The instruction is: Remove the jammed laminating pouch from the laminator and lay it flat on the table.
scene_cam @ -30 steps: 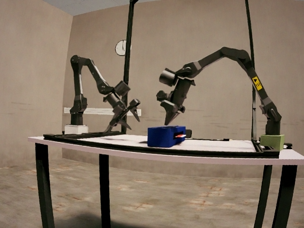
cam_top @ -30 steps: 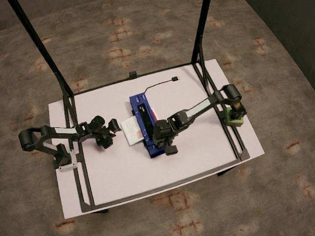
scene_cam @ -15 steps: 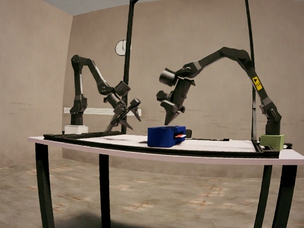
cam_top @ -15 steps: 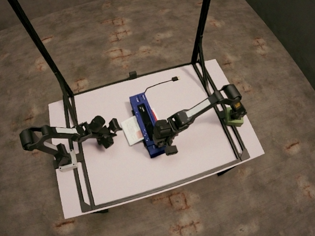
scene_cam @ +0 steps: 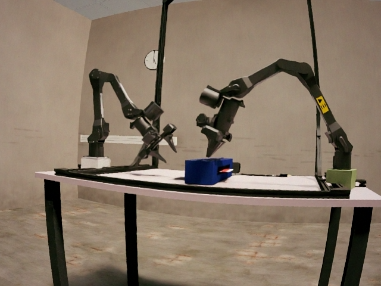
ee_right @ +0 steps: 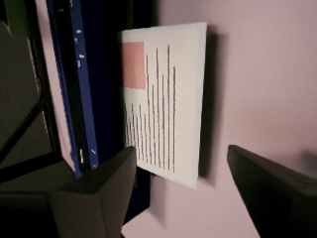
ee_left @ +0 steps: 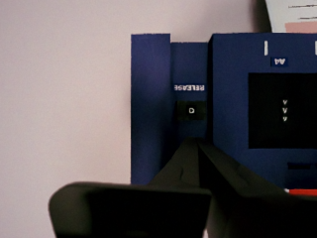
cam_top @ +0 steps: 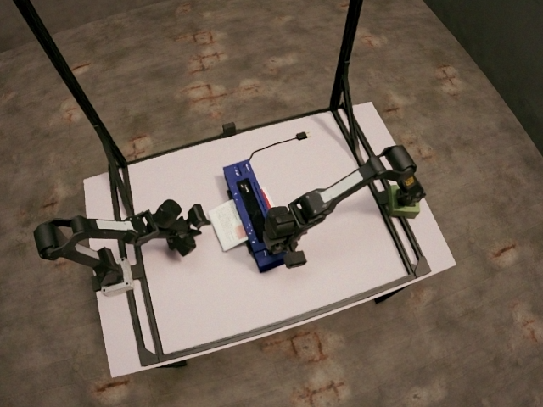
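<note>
The release key is 5 cm below my left hand and 3 cm to the right of it. From my left hand the other things lie so: plug: 43 cm behind, 23 cm to the left, 12 cm below.
</note>
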